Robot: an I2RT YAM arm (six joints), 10 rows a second.
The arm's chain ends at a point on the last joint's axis. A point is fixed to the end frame.
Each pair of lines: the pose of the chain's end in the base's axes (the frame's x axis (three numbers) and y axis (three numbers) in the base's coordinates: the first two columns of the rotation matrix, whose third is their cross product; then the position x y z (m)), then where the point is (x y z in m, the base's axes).
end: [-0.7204 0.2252 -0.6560 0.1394 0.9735 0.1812 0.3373 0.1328 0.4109]
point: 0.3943 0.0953 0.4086
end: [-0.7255 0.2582 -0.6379 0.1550 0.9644 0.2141 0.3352 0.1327 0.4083]
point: 0.3917 0.0945 0.4039
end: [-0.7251 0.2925 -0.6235 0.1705 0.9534 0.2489 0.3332 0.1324 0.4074]
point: 0.3891 0.0936 0.4012
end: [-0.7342 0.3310 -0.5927 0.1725 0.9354 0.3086 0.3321 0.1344 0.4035]
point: 0.3879 0.0962 0.3940
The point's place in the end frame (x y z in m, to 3 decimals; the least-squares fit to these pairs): -0.048 -0.029 0.039
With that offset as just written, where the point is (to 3 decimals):
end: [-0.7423 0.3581 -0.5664 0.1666 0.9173 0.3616 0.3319 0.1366 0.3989]
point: 0.388 0.100 0.387
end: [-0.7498 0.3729 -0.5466 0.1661 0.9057 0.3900 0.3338 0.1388 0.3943]
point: 0.390 0.102 0.380
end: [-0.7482 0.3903 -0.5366 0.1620 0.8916 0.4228 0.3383 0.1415 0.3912]
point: 0.395 0.106 0.376
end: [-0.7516 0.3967 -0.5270 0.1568 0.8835 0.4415 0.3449 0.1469 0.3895]
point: 0.401 0.112 0.374
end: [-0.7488 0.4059 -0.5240 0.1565 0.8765 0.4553 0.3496 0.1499 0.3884]
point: 0.406 0.115 0.372
